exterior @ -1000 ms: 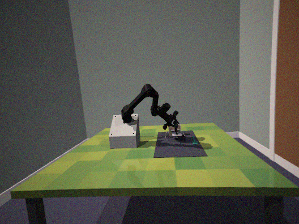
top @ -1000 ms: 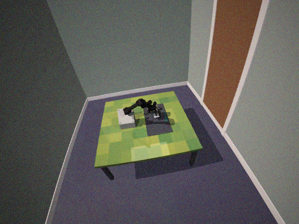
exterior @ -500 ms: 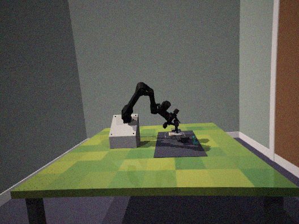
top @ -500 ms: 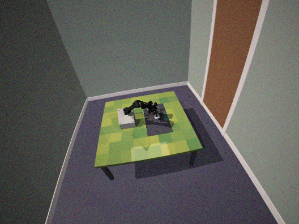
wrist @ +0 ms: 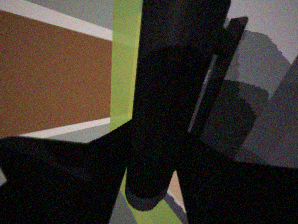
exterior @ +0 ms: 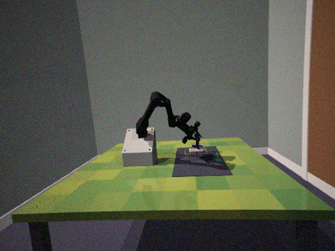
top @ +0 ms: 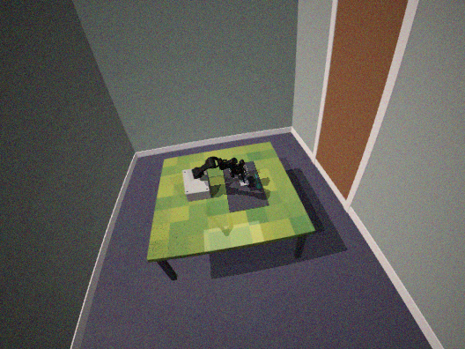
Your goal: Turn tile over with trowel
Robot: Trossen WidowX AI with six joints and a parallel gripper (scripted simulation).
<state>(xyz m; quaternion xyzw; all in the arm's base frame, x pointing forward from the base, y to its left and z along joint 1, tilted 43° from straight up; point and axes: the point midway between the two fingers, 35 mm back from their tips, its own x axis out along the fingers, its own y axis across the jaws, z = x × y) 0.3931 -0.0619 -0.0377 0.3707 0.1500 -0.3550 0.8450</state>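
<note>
Right now the dark mat is 20 mm behind my gripper tip and 160 mm below it. The rest, counted from my gripper tip: cream tile: 20 mm behind, 210 mm to the left, 140 mm below; then teal trowel: 110 mm ahead, 30 mm to the right, 140 mm below.
</note>
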